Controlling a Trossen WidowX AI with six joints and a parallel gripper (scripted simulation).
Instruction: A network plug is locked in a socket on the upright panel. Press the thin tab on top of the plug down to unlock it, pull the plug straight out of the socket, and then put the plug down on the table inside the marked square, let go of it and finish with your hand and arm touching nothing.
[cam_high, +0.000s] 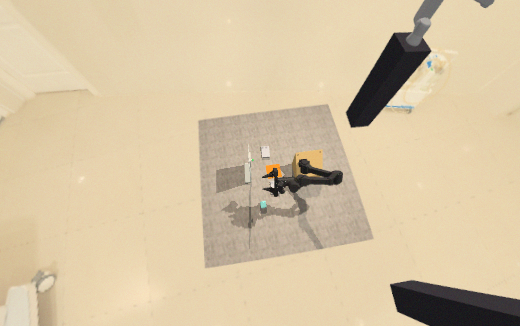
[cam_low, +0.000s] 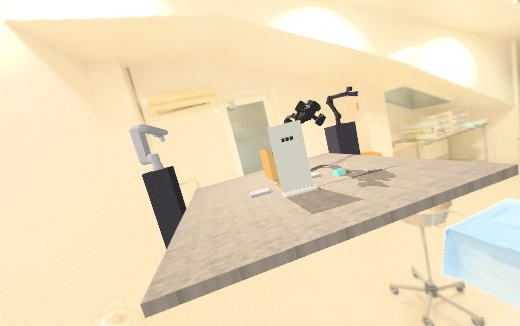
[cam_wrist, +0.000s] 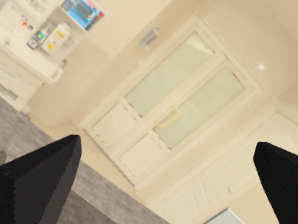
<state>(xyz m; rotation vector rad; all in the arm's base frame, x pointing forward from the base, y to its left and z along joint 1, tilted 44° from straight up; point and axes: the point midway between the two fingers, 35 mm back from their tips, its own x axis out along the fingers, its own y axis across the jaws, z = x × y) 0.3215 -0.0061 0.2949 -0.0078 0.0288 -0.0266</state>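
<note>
The network plug is 6 cm ahead of my gripper tip, 22 cm to the right of it and 11 cm below it. Also, from my gripper tip: orange marked square (13 cm behind, 21 cm to the right, 38 cm below); teal block (7 cm to the left, 37 cm below); grey panel (8 cm ahead, 22 cm to the right, 22 cm below).
</note>
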